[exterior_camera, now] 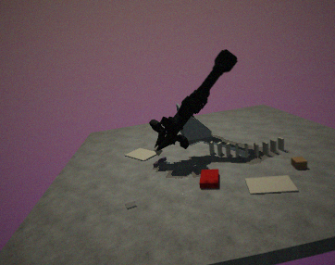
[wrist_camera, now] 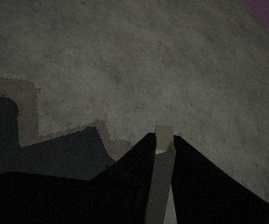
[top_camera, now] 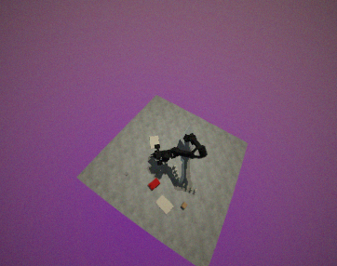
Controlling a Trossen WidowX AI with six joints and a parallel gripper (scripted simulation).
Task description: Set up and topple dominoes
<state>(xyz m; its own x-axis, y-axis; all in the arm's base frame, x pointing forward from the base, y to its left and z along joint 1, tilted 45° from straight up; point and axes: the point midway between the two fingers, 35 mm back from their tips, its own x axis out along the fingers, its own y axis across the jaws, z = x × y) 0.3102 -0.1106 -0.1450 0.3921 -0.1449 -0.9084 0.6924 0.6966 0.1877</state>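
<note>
The purple piece is 7 cm below my gripper tip, 4 cm behind it and 1 cm to the left of it. Round my gripper tip: flat grey piece 25 cm ahead, 11 cm to the right, 8 cm below; then red block 19 cm ahead, 16 cm to the left, 7 cm below; then pale flat sheet 17 cm behind, 7 cm to the right, 7 cm below.
</note>
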